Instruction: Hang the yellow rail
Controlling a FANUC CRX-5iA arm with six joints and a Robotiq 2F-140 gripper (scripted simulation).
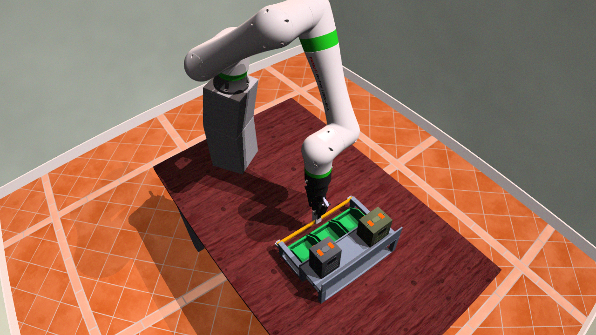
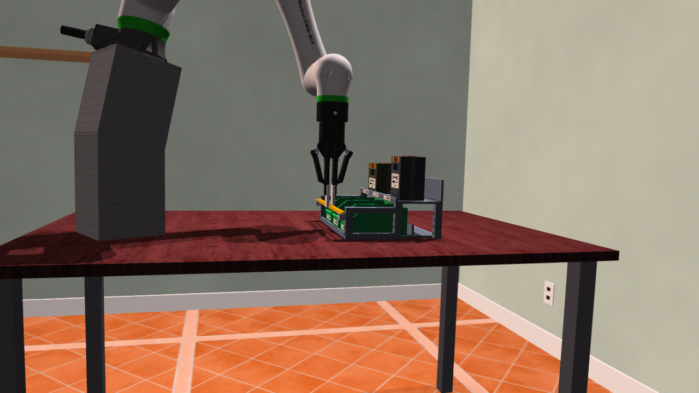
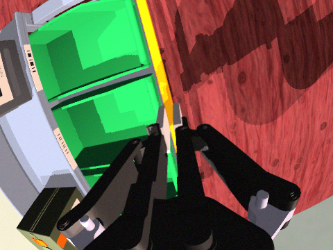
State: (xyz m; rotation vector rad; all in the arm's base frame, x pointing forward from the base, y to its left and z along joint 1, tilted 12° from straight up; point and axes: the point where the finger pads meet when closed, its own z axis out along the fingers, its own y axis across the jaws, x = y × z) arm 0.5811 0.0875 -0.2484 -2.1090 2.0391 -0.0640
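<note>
Now: the yellow rail 30 mm below my hand.
</note>
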